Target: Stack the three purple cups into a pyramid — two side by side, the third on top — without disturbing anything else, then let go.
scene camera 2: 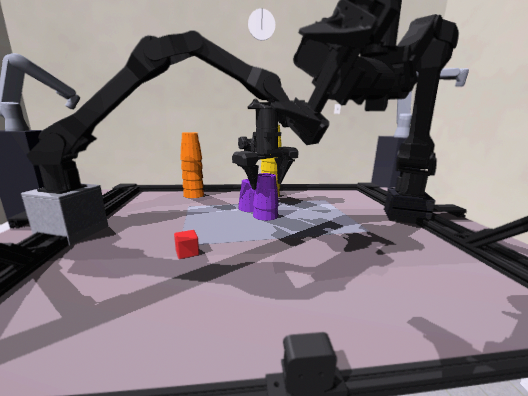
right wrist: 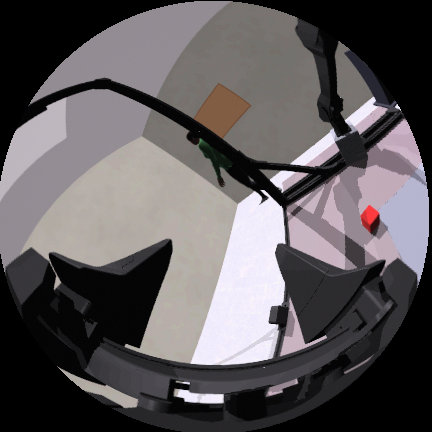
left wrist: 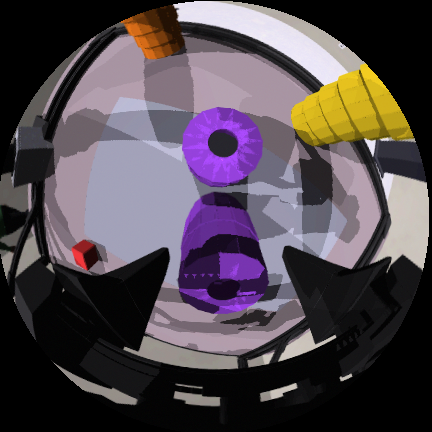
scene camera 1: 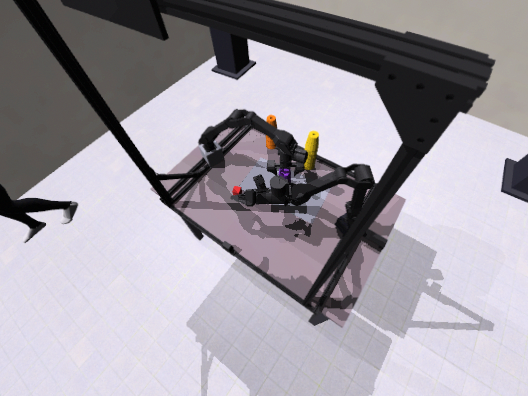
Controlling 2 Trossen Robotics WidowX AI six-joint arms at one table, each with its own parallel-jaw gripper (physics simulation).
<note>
In view: the left gripper (scene camera 2: 267, 186), the right gripper (scene camera 2: 285, 73), a purple cup (left wrist: 208, 168), a purple cup (scene camera 2: 266, 194) and a blue-grey mat (left wrist: 140, 190).
The left gripper is seen too in the left wrist view (left wrist: 227, 253). The right gripper also shows in the right wrist view (right wrist: 225, 247).
</note>
